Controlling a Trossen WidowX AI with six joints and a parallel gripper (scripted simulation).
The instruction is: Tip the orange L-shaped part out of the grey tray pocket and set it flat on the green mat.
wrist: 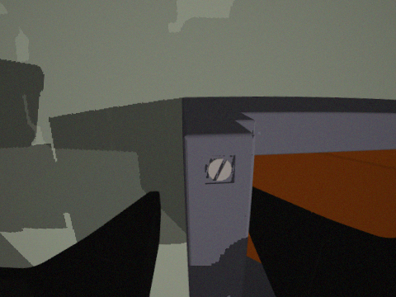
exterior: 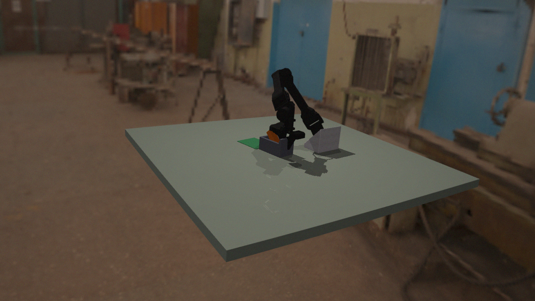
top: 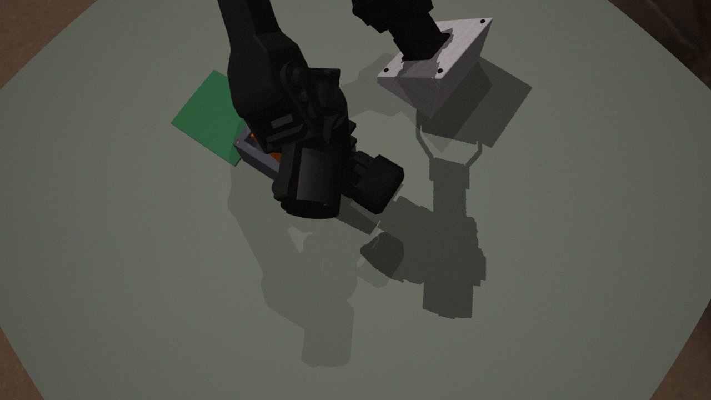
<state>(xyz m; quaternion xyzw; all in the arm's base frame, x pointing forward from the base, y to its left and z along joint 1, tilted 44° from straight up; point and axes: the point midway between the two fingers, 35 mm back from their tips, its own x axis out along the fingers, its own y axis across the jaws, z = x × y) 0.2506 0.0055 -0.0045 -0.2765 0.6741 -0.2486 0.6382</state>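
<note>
My gripper tip is now 6 cm to the left of the orange L-shaped part and 1 cm below it. Round my gripper tip: green mat 22 cm to the right, 5 cm below, 1 cm ahead.
</note>
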